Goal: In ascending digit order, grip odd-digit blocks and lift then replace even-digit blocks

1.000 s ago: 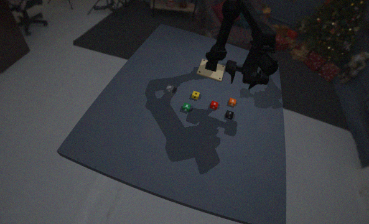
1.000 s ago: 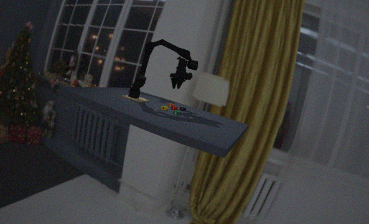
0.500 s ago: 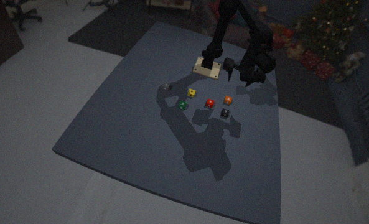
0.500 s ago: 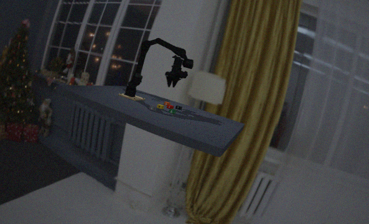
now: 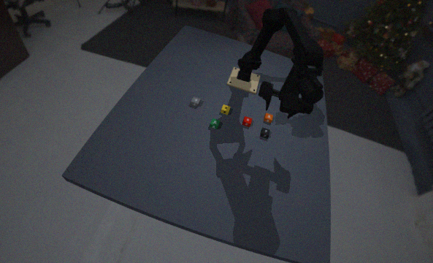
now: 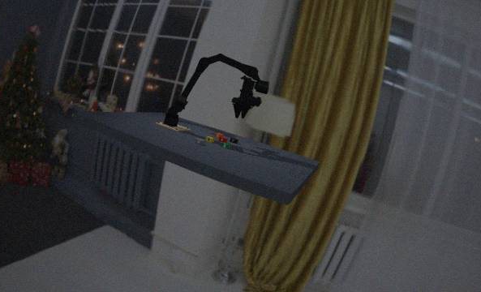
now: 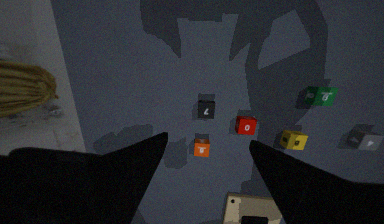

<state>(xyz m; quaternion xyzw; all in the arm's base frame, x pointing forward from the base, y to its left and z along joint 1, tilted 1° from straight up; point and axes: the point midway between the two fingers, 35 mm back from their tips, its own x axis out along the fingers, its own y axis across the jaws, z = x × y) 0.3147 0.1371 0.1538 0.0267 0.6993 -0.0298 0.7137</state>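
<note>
Now: gripper tip 30 mm past the red block, 80 mm to the left of it and 120 mm above it. Also, from my gripper tip: dark block (120 mm below); yellow block (60 mm behind, 180 mm to the right, 120 mm below); orange block (80 mm behind, 120 mm below).
</note>
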